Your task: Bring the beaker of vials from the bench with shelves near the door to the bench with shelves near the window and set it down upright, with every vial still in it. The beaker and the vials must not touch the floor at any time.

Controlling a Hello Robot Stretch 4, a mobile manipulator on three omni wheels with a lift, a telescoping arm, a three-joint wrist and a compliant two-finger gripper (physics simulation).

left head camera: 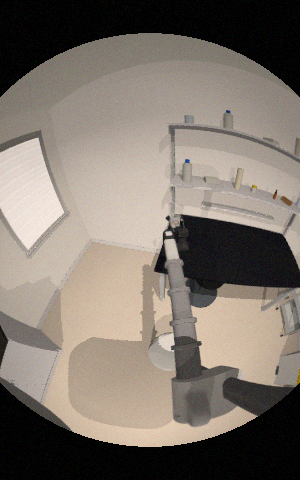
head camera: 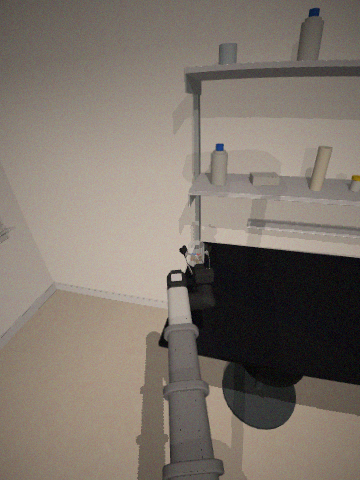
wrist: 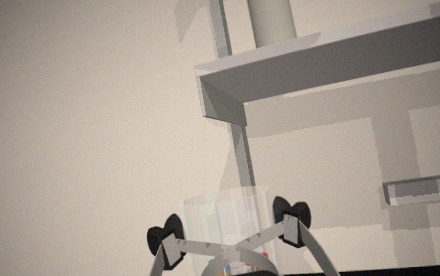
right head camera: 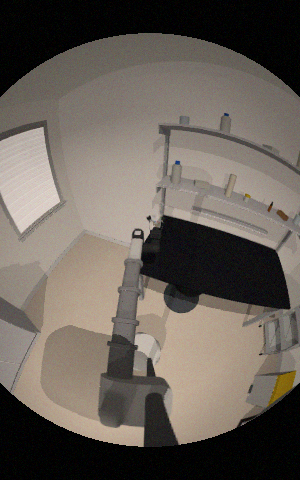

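Observation:
The clear beaker [head camera: 195,259] [wrist: 200,212] is upright between the fingers of my gripper [head camera: 195,250] [wrist: 228,221], which is shut on it. Red and blue bits of the vials [wrist: 228,268] show low inside the beaker; the gripper's linkage partly hides them, so their number is unclear. The beaker also shows small in the left head view [left head camera: 175,221] and right head view [right head camera: 157,220]. It appears near the back left corner of the black bench top [head camera: 280,300] [left head camera: 235,250] [right head camera: 215,265], by the left shelf post. Whether its base touches the bench top is hidden.
The left shelf post [head camera: 197,130] [wrist: 241,155] rises behind the beaker. The lower shelf [head camera: 240,189] [wrist: 320,65] holds a blue-capped bottle [head camera: 219,167] and other items. A rail [head camera: 300,228] [wrist: 415,192] is on the back wall. A dark round stool [head camera: 260,400] is below the bench's front edge. A window [left head camera: 32,195] is at left.

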